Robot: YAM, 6 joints.
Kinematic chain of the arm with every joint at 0, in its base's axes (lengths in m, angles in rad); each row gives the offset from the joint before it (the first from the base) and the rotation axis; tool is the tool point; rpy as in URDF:
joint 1: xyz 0 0 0.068 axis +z
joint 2: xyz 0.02 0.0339 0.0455 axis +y
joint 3: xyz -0.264 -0.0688 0 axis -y
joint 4: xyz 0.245 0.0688 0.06 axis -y
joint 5: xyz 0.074 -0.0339 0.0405 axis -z
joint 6: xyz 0.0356 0 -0.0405 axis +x
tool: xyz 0 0 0 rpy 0 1.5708 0
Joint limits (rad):
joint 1: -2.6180..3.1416
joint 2: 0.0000..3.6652
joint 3: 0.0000..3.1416
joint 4: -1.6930..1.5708
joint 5: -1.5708..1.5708
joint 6: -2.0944..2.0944
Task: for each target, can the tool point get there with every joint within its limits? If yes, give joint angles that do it. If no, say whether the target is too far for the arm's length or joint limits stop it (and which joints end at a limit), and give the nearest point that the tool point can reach.
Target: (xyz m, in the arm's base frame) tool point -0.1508 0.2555 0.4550
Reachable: yes | joints 2.0073 1.3387 1.3892 0.0785 -0.9349 -1.3759
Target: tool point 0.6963 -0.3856 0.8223
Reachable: no: too far | nearest point 0.4217 -0.2335 0.5356 | short by 0.425 m
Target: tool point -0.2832 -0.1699 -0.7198
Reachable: no: too far | nearest point -0.2491 -0.1494 -0.3779 | short by 0.344 m
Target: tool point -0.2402 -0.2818 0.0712
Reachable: yes | joints -2.1855 2.4388 1.5687 -1.4215 1.2378 0.5211
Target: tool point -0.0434 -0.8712 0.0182
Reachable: no: too far | nearest point -0.0319 -0.6412 0.0440 | short by 0.232 m
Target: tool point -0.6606 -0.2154 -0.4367
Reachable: no: too far | nearest point -0.4460 -0.2384 -0.2676 | short by 0.274 m
